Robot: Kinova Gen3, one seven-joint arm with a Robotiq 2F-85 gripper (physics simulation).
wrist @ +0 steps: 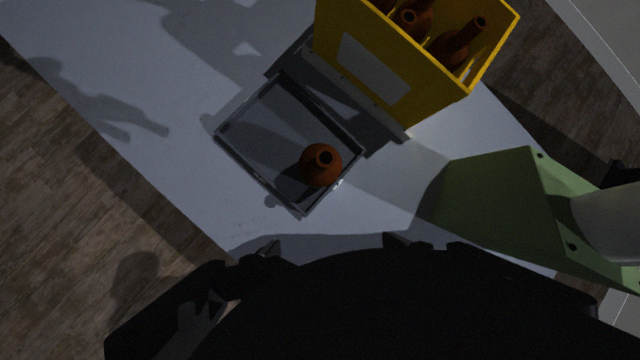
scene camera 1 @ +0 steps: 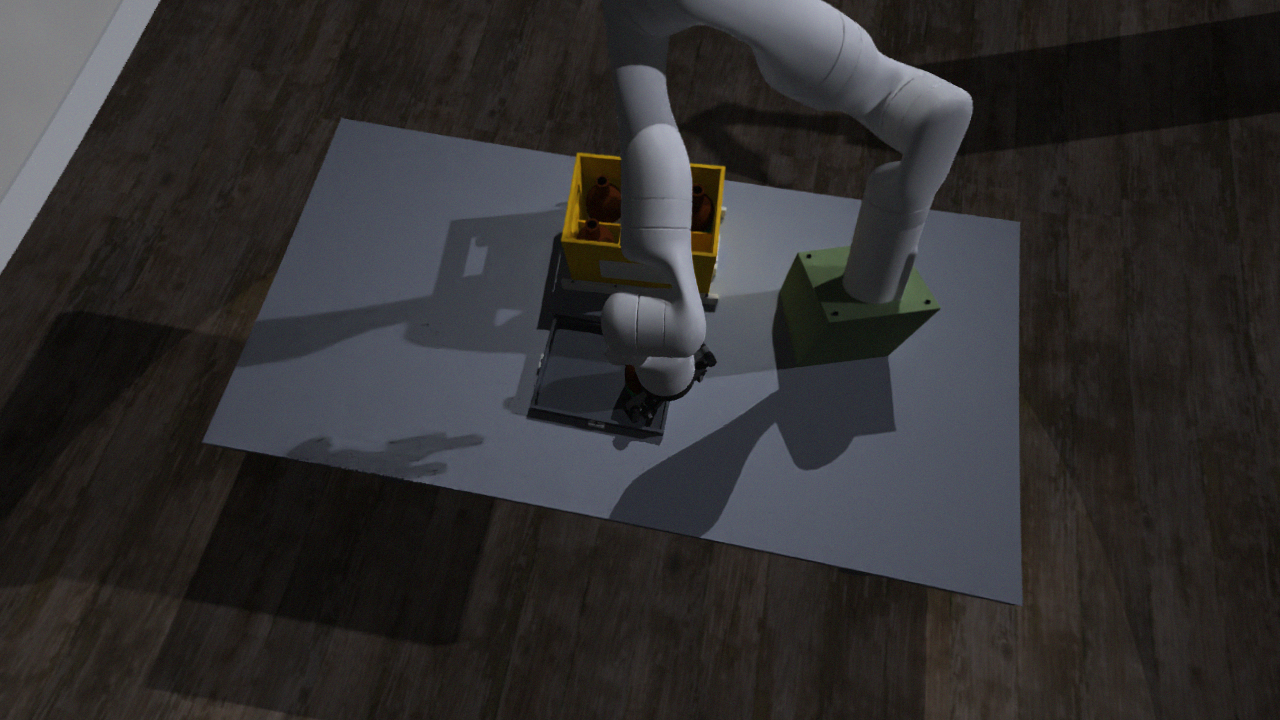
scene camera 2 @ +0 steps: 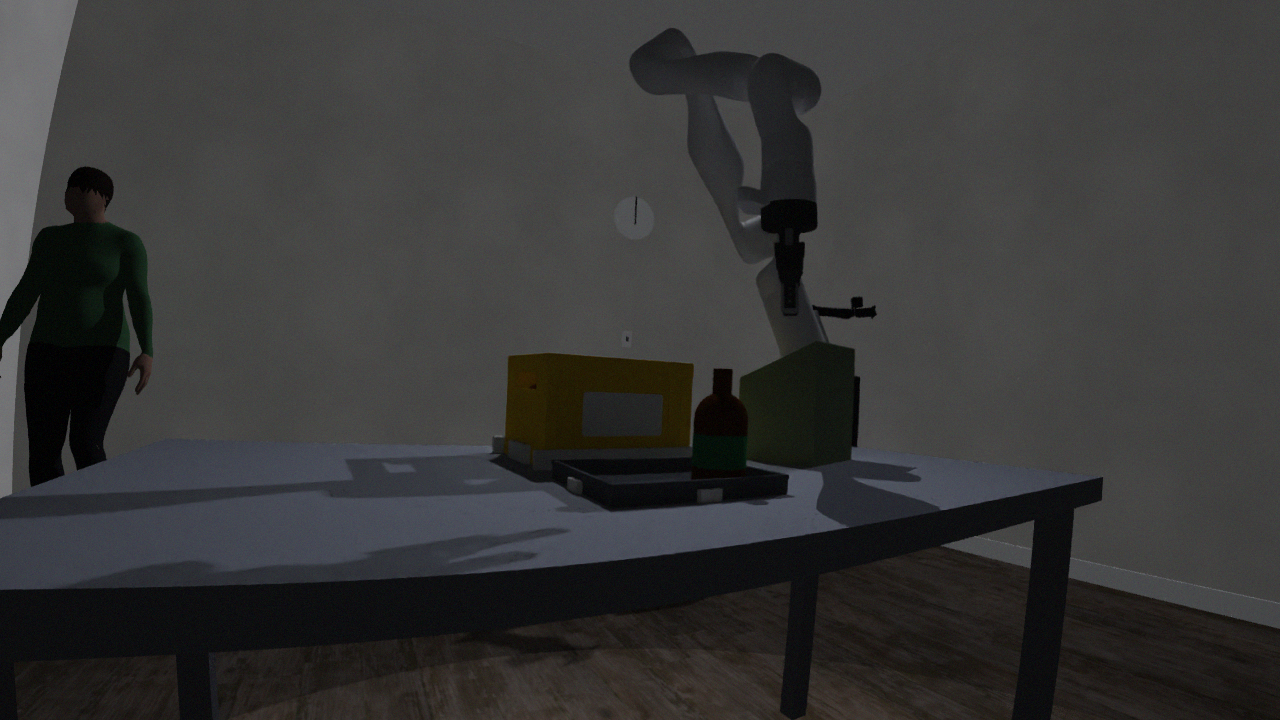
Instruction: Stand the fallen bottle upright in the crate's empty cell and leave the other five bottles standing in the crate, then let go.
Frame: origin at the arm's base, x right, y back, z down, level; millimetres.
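Seen in the pictures: gripper, fingertip midpoint: [wrist: 332,248] [scene camera 2: 790,314]; arm's base at its link origin: [wrist: 594,226] [scene camera 1: 871,284] [scene camera 2: 807,359].
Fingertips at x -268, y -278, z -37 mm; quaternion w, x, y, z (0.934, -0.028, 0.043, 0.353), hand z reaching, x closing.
Note:
Pixels of each thing's top centre, then the offset from my fingertips to it. "*": a spot on its surface instead. Level surfaces: height alone.
- loose brown bottle with a green label, top centre: [wrist: 326,157] [scene camera 2: 723,368] [scene camera 1: 644,360] dx +68, dy -59, dz +74 mm
- dark tray at its top centre: [scene camera 2: 667,468] [scene camera 1: 607,371] [wrist: 293,140] dx +75, dy -135, dz +209 mm
- yellow crate at its top centre: [scene camera 2: 599,359] [scene camera 1: 644,203] dx +353, dy -126, dz +59 mm
- pale low holder at a spot on its surface: [scene camera 2: 599,456] * dx +244, dy -163, dz +215 mm
- table at its surface level: dz +234 mm
The loose brown bottle with a green label [scene camera 1: 631,377] [scene camera 2: 720,420] [wrist: 320,167] stands upright in the dark tray [scene camera 1: 563,418] [scene camera 2: 653,491] [wrist: 240,157], near one corner, outside the crate. My gripper [scene camera 1: 673,385] [scene camera 2: 789,309] [wrist: 332,248] is open and empty, pointing down well above the bottle and apart from it. The yellow crate [scene camera 1: 586,264] [scene camera 2: 546,402] [wrist: 430,90] stands behind the tray. Brown bottles [scene camera 1: 602,201] [wrist: 452,47] stand in it. My arm hides part of the crate in scene camera 1, and its near wall hides cells in the wrist view.
The green base block [scene camera 1: 836,331] [scene camera 2: 805,411] [wrist: 490,200] of my arm stands to the right of the crate and tray. The crate rests on a pale low holder [scene camera 2: 599,456]. A person in a green top [scene camera 2: 85,277] stands beyond the table [scene camera 1: 375,268].

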